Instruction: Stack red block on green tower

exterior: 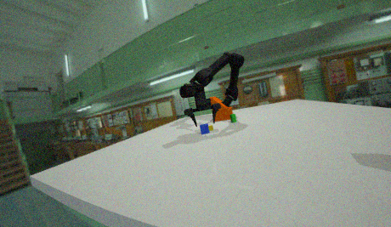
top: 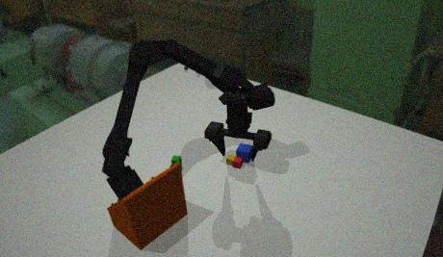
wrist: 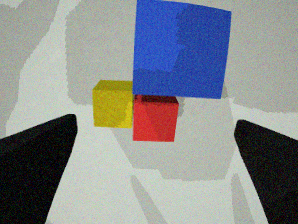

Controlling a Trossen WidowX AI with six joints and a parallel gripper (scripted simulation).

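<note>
My gripper tip is now 2 cm above the red block. From my gripper tip the other things lie so: green block: 14 cm behind, 12 cm to the left, 1 cm above; blue block: 4 cm ahead, 1 cm to the left, 1 cm below; small yellow block: 3 cm to the left, 2 cm below, 1 cm behind.
</note>
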